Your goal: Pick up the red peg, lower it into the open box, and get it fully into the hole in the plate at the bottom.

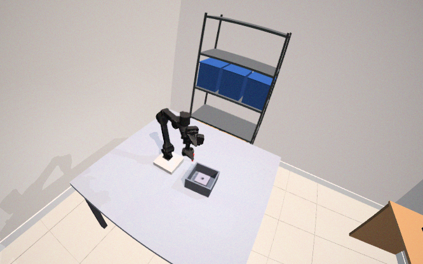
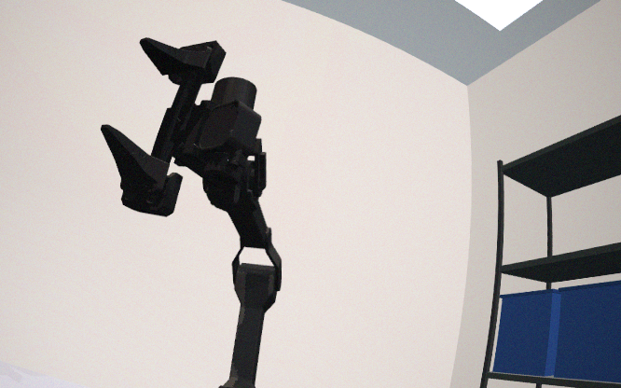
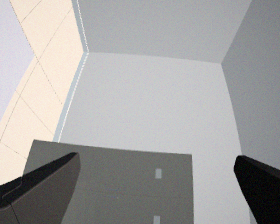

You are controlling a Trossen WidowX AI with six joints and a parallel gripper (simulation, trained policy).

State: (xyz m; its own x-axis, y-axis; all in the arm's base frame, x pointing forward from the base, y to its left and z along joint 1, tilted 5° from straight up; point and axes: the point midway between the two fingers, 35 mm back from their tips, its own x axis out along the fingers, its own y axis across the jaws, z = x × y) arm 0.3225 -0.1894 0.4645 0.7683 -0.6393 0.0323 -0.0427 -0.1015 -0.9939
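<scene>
Now: gripper tip 450 mm above the red peg, 370 mm to the right of it and 190 mm past it. The rest, counted from my gripper tip: pale plate: 440 mm below, 220 mm to the left, 10 mm behind; then grey box: 460 mm below, 220 mm to the left, 10 mm behind.
</scene>
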